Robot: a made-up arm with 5 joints.
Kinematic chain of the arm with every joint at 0, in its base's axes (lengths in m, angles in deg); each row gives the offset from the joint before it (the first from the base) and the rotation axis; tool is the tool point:
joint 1: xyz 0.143 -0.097 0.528 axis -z
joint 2: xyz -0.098 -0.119 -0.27 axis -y
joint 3: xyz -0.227 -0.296 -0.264 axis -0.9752 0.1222 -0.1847
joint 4: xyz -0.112 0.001 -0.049 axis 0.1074 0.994 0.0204
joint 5: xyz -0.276 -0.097 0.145 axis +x
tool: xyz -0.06 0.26 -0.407
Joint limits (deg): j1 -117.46..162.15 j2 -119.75..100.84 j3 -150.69..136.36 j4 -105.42..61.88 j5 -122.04..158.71
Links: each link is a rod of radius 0.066 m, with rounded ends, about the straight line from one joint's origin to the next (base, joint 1, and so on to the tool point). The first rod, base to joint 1, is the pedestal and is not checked.
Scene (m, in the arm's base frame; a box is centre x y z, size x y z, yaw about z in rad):
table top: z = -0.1
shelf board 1: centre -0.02 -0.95 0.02 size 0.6 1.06 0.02 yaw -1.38
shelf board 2: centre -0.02 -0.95 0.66 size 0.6 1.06 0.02 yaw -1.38
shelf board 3: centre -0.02 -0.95 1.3 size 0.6 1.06 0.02 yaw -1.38
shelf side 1: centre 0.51 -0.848 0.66 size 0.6 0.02 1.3 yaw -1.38
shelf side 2: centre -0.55 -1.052 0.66 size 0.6 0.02 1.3 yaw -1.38
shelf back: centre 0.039 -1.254 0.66 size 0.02 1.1 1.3 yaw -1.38
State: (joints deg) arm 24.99 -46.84 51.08 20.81 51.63
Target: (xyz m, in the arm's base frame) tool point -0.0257 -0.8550 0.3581
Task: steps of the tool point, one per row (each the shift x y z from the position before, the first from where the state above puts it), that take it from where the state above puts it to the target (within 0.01 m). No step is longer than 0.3 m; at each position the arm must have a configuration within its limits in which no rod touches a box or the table.
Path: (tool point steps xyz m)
1: 0.2242 -0.0337 0.1164
2: 0.2086 -0.1413 0.1014
3: 0.1553 -0.2269 0.0486
4: 0.0732 -0.2683 -0.0254
5: -0.0212 -0.2545 -0.0979
6: -0.1091 -0.1904 -0.1481

